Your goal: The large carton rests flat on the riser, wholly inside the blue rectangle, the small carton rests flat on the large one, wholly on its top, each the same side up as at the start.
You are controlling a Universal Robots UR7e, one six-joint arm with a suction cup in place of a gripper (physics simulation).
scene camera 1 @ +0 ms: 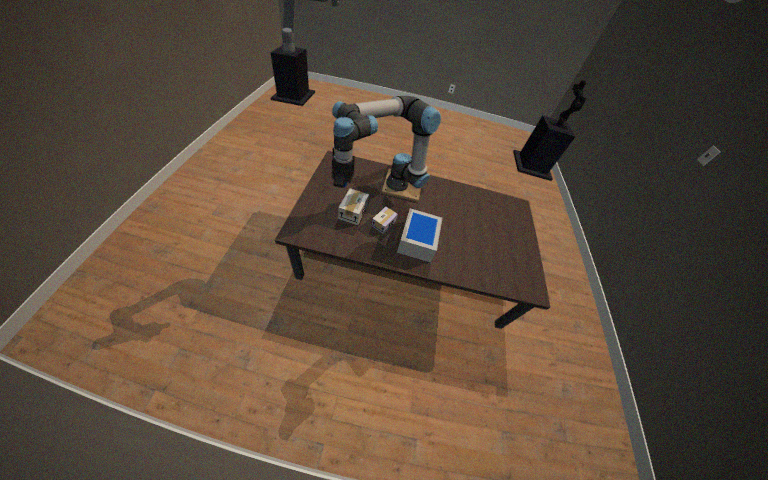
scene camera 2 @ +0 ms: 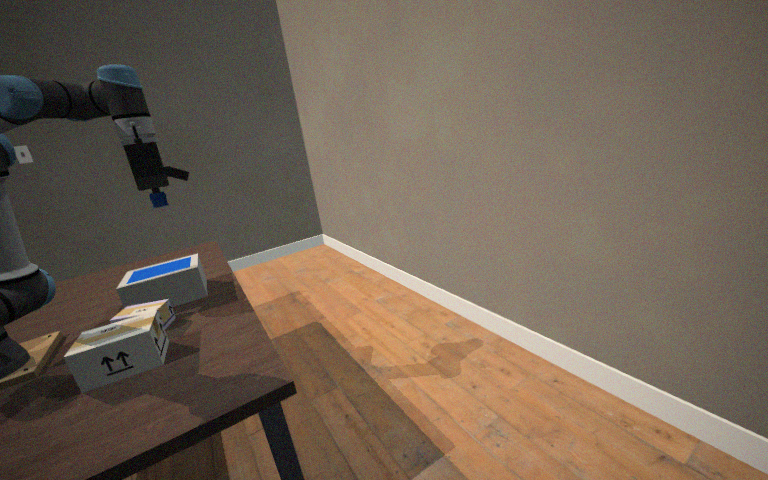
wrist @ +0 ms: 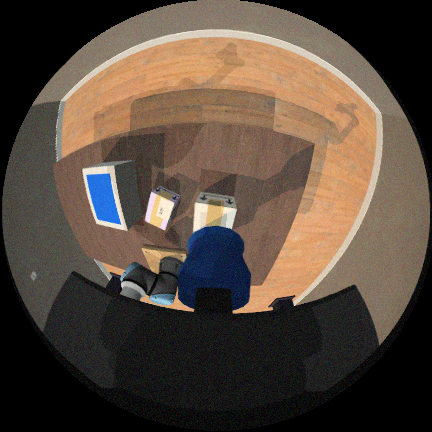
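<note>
The large carton (scene camera 1: 352,207) (scene camera 2: 116,355) (wrist: 214,212) stands flat on the table, its arrows pointing up. The small carton (scene camera 1: 384,219) (scene camera 2: 148,310) (wrist: 162,209) stands flat on the table between the large carton and the riser. The grey riser (scene camera 1: 416,250) (scene camera 2: 164,289) (wrist: 127,195) has the blue rectangle (scene camera 1: 422,228) (scene camera 2: 160,270) (wrist: 104,198) on its top, with nothing on it. My gripper, a blue suction cup (scene camera 1: 341,183) (scene camera 2: 159,199) (wrist: 216,260), is open and holds nothing. It hangs above the table, apart from both cartons, and covers part of the large carton in the wrist view.
The dark table (scene camera 1: 481,226) (scene camera 2: 226,362) (wrist: 250,150) carries the arm's wooden base plate (scene camera 1: 403,193) (scene camera 2: 42,353) (wrist: 152,254) behind the small carton. Two black pedestals (scene camera 1: 290,73) (scene camera 1: 547,144) stand on the floor beyond the table.
</note>
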